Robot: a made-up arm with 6 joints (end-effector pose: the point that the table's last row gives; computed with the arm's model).
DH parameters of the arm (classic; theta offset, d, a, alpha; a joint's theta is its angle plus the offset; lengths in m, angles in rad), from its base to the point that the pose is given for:
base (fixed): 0 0.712 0.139 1.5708
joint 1: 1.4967 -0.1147 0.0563 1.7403
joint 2: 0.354 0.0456 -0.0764 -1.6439
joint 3: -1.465 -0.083 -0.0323 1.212
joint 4: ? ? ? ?
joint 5: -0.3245 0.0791 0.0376 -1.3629
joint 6: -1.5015 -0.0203 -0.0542 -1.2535
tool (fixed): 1.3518 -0.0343 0 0
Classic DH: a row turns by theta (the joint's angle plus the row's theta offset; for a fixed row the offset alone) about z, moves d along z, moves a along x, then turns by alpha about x.
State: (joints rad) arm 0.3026 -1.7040 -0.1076 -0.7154 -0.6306 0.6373
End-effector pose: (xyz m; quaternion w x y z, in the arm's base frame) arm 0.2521 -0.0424 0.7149 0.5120 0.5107 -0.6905 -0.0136
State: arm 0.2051 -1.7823 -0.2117 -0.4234 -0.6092 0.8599
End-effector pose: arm 0.2477 -0.0484 0.7347 0.4794 0.4088 -0.7749 -0.0511
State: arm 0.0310 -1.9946 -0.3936 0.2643 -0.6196 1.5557
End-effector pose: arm 0.2414 -0.0516 0.8139 0.3321 0.1567 -0.9215 -0.1267
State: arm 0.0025 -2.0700 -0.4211 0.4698 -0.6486 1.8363
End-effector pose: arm 0.2363 -0.0480 0.8459 0.2582 0.0918 -0.9480 -0.1615
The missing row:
joint 4: -1.5067 0.1208 -0.006 -1.5708
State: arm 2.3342 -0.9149 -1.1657 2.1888 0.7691 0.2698
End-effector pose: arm 0.2181 0.0708 0.6634 0.7909 0.1337 -0.2235 -0.5538
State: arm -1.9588 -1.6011 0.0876 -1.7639 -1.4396 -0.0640
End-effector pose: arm 0.0407 -0.0405 0.6583 0.3032 0.4291 0.6369 -0.5642
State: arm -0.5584 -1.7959 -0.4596 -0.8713 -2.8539 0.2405
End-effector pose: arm 0.1384 -0.0391 0.6620 0.7124 0.4004 0.3579 0.4518
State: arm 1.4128 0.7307 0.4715 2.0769 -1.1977 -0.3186
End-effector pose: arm 0.1639 0.3330 0.7418 0.6469 0.2243 0.6055 0.4057
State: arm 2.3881 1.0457 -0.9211 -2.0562 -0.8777 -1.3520
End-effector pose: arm 0.1927 0.2742 0.5480 0.0007 0.6073 0.7924 -0.0570
